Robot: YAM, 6 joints.
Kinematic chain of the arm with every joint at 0, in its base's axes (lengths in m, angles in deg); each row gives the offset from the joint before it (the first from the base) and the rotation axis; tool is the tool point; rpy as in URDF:
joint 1: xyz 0 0 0.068 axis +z
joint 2: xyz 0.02 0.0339 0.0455 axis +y
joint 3: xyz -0.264 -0.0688 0 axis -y
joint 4: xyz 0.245 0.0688 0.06 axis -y
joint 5: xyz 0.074 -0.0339 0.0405 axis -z
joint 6: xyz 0.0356 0 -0.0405 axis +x
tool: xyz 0 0 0 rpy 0 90 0
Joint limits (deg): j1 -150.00..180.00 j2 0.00..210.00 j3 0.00..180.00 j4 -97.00..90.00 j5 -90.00..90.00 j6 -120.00..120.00
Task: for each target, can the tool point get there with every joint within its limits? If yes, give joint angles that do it. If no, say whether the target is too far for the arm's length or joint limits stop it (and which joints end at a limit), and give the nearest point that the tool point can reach.
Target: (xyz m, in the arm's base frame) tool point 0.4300 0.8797 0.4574
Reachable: no: too far | nearest point 0.2675 0.5472 0.3247 | short by 0.393 m
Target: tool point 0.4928 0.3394 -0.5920
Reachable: no: too far | nearest point 0.3599 0.2479 -0.3274 | short by 0.310 m
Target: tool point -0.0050 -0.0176 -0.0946
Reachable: yes | joints -1.28 179.56 22.64 11.07 29.92 19.32
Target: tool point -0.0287 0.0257 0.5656
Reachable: yes | joints 105.54 43.01 71.97 49.75 -35.71 -38.13
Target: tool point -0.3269 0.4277 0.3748
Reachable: yes | joints -52.48 24.91 157.43 42.20 -1.95 2.15
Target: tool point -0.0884 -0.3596 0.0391
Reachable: yes | joints -102.34 129.67 73.71 -36.80 15.47 35.45
